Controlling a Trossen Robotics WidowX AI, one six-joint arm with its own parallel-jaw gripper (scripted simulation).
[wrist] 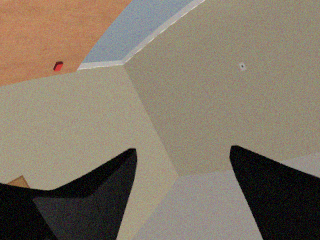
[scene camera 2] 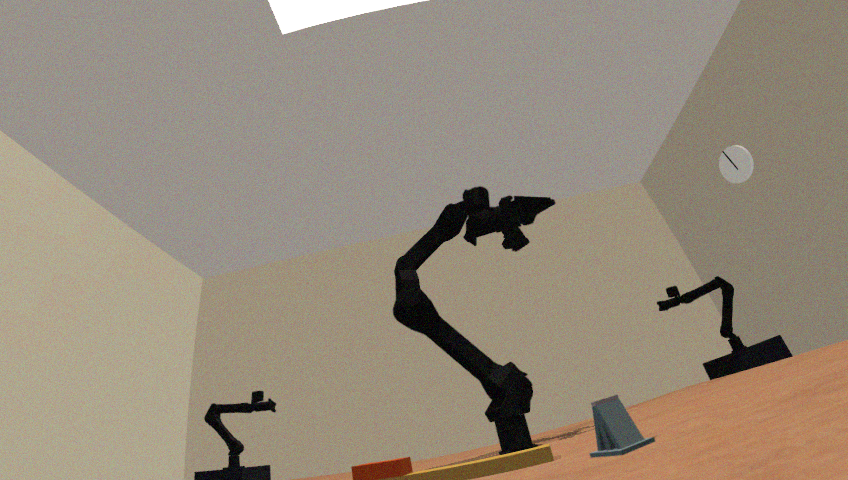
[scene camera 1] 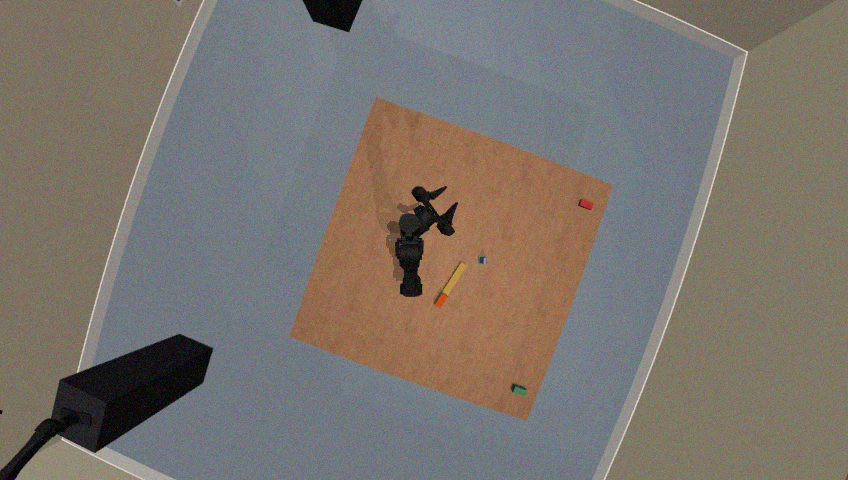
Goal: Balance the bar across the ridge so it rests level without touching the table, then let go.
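Note:
I can see my gripper (scene camera 2: 552, 200), which is open and holding nothing. The wrist view shows my gripper (wrist: 183, 153) as well, and from yet another view, there is my gripper (scene camera 1: 451, 194).

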